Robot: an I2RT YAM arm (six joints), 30 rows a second.
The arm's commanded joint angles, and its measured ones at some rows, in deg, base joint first. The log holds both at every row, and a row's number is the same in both.
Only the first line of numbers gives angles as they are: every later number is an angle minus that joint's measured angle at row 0.
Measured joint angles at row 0:
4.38 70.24 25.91 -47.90 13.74 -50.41
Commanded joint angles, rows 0 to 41:
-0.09 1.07 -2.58 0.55 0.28 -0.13
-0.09 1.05 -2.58 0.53 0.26 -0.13
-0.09 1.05 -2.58 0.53 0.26 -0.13
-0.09 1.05 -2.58 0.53 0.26 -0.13
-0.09 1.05 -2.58 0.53 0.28 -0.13
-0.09 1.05 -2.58 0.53 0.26 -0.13
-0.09 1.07 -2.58 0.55 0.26 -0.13
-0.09 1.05 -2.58 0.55 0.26 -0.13
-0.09 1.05 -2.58 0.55 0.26 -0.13
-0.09 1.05 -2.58 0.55 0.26 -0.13
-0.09 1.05 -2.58 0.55 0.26 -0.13
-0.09 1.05 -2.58 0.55 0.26 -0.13
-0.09 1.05 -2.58 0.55 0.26 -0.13
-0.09 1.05 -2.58 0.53 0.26 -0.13
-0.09 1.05 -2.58 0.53 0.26 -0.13
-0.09 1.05 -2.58 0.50 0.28 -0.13
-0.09 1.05 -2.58 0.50 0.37 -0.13
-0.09 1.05 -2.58 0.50 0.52 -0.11
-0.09 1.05 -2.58 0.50 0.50 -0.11
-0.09 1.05 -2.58 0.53 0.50 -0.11
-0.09 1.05 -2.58 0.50 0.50 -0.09
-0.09 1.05 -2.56 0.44 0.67 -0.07
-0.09 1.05 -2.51 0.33 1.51 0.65
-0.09 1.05 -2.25 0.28 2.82 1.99
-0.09 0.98 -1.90 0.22 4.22 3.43
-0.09 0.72 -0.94 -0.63 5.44 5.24
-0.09 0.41 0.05 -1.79 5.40 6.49
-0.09 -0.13 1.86 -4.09 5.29 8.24
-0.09 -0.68 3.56 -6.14 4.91 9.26
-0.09 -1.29 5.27 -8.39 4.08 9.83
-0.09 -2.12 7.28 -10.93 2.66 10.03
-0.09 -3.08 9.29 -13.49 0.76 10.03
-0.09 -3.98 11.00 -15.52 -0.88 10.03
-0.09 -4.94 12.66 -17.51 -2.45 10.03
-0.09 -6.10 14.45 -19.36 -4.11 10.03
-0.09 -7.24 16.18 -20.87 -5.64 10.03
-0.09 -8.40 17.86 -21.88 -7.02 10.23
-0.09 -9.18 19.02 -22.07 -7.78 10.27
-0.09 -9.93 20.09 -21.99 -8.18 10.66
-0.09 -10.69 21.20 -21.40 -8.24 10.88
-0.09 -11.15 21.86 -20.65 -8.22 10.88
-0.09 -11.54 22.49 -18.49 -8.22 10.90
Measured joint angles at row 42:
-0.02 -9.97 20.09 -21.27 -5.38 9.46
